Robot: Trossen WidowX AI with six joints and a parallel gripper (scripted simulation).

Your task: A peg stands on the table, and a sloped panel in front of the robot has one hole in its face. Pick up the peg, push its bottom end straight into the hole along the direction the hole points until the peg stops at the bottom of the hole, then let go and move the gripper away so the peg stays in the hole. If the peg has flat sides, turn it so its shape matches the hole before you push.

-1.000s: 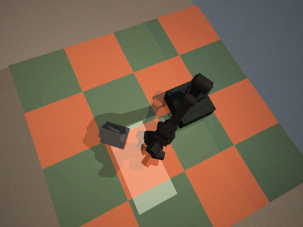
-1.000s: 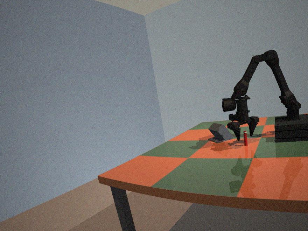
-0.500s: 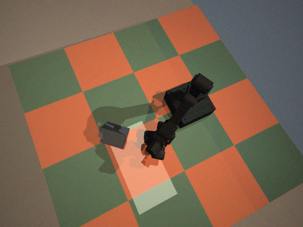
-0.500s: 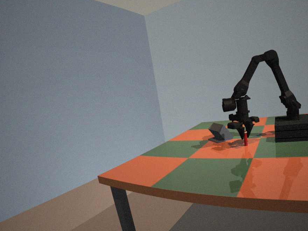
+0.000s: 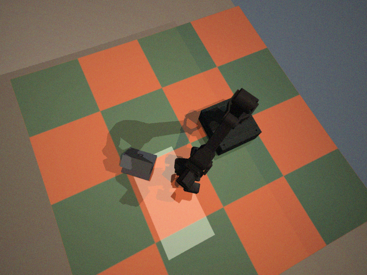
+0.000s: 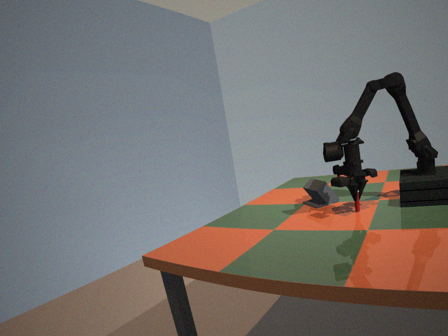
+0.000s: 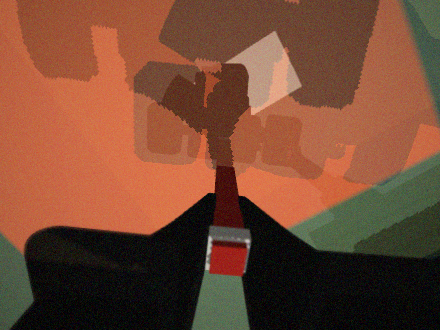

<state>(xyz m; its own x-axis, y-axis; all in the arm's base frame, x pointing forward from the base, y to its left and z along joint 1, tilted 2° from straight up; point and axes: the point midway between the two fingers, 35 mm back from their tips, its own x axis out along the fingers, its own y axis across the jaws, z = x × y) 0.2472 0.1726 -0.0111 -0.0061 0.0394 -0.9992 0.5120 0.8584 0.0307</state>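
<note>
Now: the grey sloped panel 200 mm ahead of my gripper tip and 130 mm to the right of it. Round my gripper tip: red square peg (20 mm above).
</note>
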